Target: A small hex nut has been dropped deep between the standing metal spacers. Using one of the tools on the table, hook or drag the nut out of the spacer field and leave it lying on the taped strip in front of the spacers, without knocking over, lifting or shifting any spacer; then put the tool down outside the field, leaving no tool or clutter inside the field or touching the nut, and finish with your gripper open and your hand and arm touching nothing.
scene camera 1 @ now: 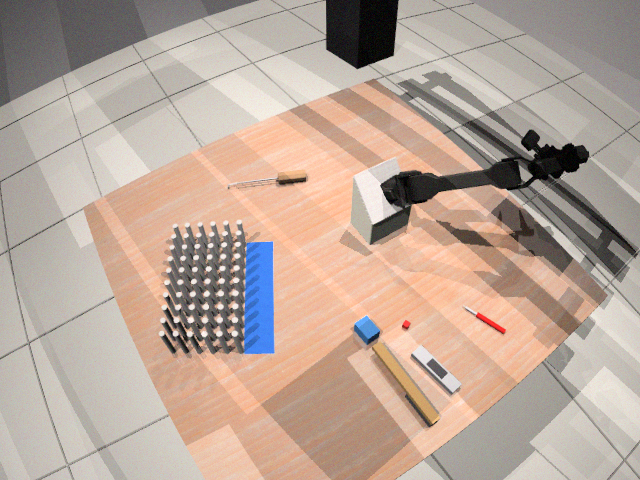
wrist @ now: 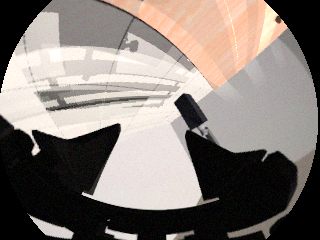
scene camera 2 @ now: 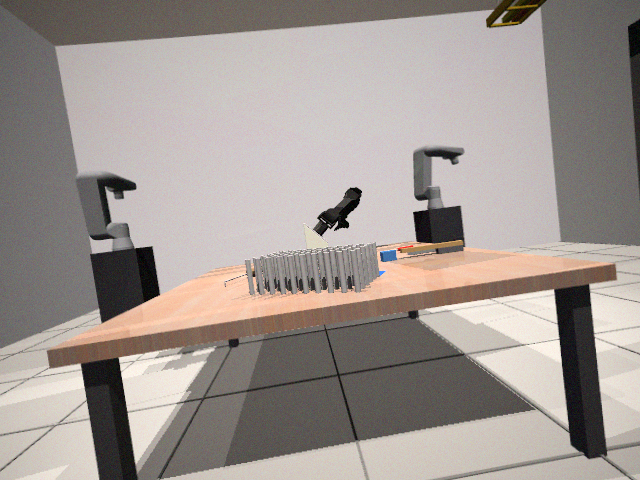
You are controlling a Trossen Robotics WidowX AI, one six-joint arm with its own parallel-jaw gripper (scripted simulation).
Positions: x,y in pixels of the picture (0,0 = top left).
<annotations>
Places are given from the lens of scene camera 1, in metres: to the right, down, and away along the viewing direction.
grey flat block (scene camera 1: 421,355): 0.27, 0.30, 1.22
long wooden bar (scene camera 1: 418,402): 0.24, 0.40, 1.12
blue taped strip (scene camera 1: 259,296): -0.17, 0.16, 1.35
The marked spots on the long wooden bar and the blue taped strip are 0.53 m apart.
</annotations>
